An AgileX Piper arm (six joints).
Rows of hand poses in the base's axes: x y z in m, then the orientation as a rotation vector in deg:
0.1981 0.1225 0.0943 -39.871 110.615 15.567
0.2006 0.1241 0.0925 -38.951 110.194 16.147
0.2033 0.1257 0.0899 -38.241 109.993 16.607
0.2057 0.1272 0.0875 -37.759 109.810 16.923
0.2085 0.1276 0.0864 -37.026 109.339 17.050
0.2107 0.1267 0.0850 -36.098 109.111 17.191
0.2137 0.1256 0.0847 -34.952 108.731 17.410
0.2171 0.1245 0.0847 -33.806 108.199 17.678
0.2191 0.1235 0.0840 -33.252 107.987 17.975
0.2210 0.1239 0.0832 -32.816 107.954 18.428
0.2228 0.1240 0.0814 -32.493 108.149 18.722
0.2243 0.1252 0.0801 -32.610 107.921 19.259
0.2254 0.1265 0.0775 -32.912 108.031 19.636
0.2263 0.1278 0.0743 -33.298 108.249 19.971
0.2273 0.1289 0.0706 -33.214 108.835 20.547
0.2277 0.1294 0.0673 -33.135 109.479 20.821
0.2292 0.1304 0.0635 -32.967 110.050 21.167
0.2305 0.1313 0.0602 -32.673 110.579 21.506
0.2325 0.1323 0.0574 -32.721 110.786 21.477
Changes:
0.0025 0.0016 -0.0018 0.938 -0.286 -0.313
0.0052 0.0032 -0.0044 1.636 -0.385 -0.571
0.0076 0.0047 -0.0068 2.126 -0.492 -0.736
0.0104 0.0051 -0.0079 2.698 -0.943 -1.110
0.0126 0.0042 -0.0093 3.308 -1.176 -1.656
0.0156 0.0031 -0.0096 4.118 -1.535 -2.295
0.0190 0.0020 -0.0096 5.004 -2.013 -2.889
0.0210 0.0010 -0.0103 5.528 -2.146 -3.110
0.0229 0.0014 -0.0111 6.042 -2.053 -3.209
0.0247 0.0015 -0.0129 6.333 -1.794 -3.337
0.0262 0.0027 -0.0142 6.686 -1.821 -2.979
0.0273 0.0040 -0.0168 6.748 -1.577 -2.619
0.0282 0.0053 -0.0200 6.709 -1.242 -2.237
0.0292 0.0064 -0.0237 6.945 -0.512 -2.139
0.0296 0.0069 -0.0270 6.968 0.170 -2.179
0.0311 0.0079 -0.0308 7.101 0.805 -2.238
0.0324 0.0088 -0.0341 7.302 1.392 -2.379
0.0344 0.0098 -0.0369 7.199 1.576 -2.392

